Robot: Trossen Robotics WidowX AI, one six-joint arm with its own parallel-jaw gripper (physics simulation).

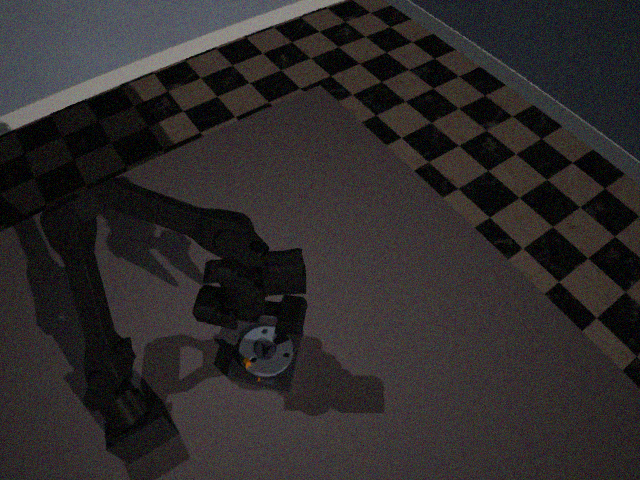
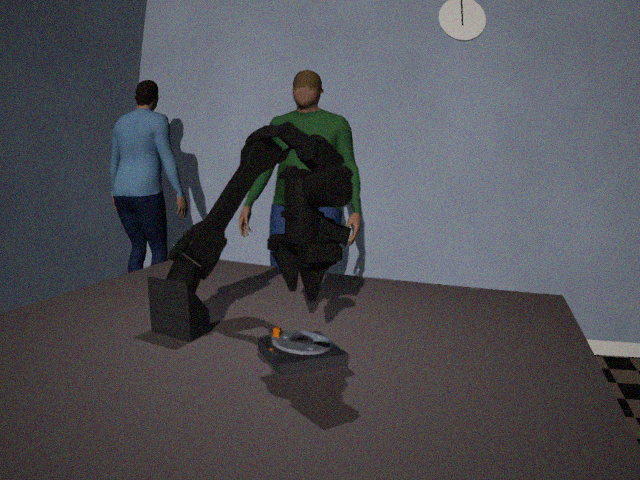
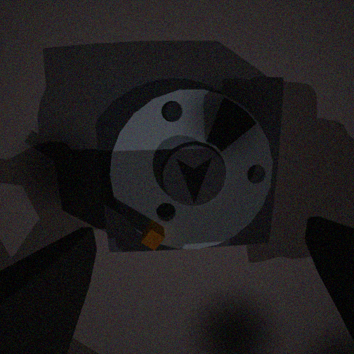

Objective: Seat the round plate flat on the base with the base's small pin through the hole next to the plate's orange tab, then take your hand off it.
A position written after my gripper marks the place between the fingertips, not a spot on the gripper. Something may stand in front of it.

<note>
In view: my gripper [image 2: 302, 296], a round grey plate [image 2: 281, 340], a dark base [image 1: 283, 381] and a round hub [image 3: 192, 173].
The round grey plate also shows in image 3 [image 3: 213, 118]. My gripper also shows in image 1 [image 1: 258, 330] and in image 3 [image 3: 202, 234]. The dark base also shows in image 3 [image 3: 115, 99].
</note>
